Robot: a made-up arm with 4 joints. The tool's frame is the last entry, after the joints.
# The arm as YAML. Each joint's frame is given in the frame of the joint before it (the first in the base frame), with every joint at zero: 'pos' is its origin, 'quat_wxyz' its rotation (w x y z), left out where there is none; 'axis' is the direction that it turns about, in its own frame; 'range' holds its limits. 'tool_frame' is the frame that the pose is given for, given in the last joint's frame.
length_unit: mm
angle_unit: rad
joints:
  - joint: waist
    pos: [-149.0, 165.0, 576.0]
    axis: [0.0, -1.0, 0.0]
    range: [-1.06, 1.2]
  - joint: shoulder
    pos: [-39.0, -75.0, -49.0]
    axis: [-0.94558, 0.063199, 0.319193]
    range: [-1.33, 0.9]
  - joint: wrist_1
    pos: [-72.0, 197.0, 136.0]
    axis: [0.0, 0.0, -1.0]
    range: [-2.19, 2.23]
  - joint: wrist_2
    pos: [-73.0, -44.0, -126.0]
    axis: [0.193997, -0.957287, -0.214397]
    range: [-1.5, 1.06]
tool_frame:
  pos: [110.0, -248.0, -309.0]
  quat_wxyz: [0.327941, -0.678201, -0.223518, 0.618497]
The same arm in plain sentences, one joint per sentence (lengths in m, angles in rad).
The arm has four revolute joints in a row. What follows holds with every joint at zero, and every direction is one of the base frame's.
Joint 1 sits 0.1490 m along -x and 0.1650 m along +y and 0.5760 m along +z from the base frame's origin and rotates about -y, from -1.0600 to 1.2000 rad.
Joint 2 sits 0.0390 m along -x and 0.0750 m along -y and 0.0490 m along -z from joint 1 and rotates about the direction (-0.94558, 0.063199, 0.319193), from -1.3300 to 0.9000 rad.
Joint 3 sits 0.0720 m along -x and 0.1970 m along +y and 0.1360 m along +z from joint 2 and rotates about -z, from -2.1900 to 2.2300 rad.
Joint 4 sits 0.0730 m along -x and 0.0440 m along -y and 0.1260 m along -z from joint 3 and rotates about the direction (0.193997, -0.957287, -0.214397), from -1.5000 to 1.0600 rad.
The tool frame, which is the frame that the pose is given for, sits 0.1100 m along +x and 0.2480 m along -y and 0.3090 m along -z from joint 4; its axes are the base frame's turned by roll -1.5983, pitch 0.7647 and yaw 1.3826 rad (as in URDF: about the fixed x, then y, then z).

